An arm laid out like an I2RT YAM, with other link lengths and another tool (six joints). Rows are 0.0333 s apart.
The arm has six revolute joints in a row. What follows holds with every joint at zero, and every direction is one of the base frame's. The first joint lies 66.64 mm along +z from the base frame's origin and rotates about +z. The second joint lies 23.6 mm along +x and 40 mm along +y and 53.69 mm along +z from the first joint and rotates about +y. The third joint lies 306.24 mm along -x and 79.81 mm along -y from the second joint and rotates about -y. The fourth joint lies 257.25 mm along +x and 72.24 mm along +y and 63 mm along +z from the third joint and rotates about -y. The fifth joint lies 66.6 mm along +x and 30.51 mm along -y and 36.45 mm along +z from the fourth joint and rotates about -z. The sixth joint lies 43.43 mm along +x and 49.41 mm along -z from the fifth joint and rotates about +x. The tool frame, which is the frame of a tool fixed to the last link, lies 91 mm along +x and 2 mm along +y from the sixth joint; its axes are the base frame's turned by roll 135.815, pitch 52.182 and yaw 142.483 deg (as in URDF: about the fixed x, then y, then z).
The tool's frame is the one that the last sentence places.
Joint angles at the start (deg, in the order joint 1, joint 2, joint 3, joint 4, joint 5, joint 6): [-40.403 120.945 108.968 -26.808 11.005 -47.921]
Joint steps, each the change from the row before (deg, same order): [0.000 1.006 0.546 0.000 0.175 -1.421]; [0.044 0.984 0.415 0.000 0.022 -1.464]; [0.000 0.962 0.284 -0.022 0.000 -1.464]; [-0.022 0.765 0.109 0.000 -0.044 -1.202]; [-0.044 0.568 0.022 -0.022 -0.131 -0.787]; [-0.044 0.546 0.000 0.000 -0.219 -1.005]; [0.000 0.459 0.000 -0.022 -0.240 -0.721]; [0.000 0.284 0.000 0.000 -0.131 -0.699]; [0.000 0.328 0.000 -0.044 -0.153 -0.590]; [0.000 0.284 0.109 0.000 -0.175 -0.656]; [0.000 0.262 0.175 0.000 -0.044 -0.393]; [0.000 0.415 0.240 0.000 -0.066 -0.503]
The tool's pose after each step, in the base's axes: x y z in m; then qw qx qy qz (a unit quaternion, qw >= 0). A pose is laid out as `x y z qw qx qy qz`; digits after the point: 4 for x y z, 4 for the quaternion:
0.4384 -0.4032 0.2494 0.0817 0.2397 0.9346 -0.2497
0.4410 -0.4049 0.2425 0.0732 0.2288 0.9368 -0.2543
0.4430 -0.4066 0.2347 0.0637 0.2178 0.9391 -0.2582
0.4442 -0.4079 0.2278 0.0555 0.2085 0.9410 -0.2608
0.4449 -0.4087 0.2221 0.0495 0.2020 0.9426 -0.2614
0.4456 -0.4093 0.2165 0.0434 0.1934 0.9444 -0.2624
0.4465 -0.4094 0.2117 0.0390 0.1864 0.9460 -0.2623
0.4471 -0.4095 0.2087 0.0355 0.1804 0.9470 -0.2634
0.4476 -0.4095 0.2053 0.0319 0.1749 0.9481 -0.2636
0.4484 -0.4097 0.2031 0.0296 0.1691 0.9489 -0.2648
0.4492 -0.4102 0.2016 0.0281 0.1660 0.9492 -0.2658
0.4502 -0.4109 0.1990 0.0258 0.1618 0.9497 -0.2669

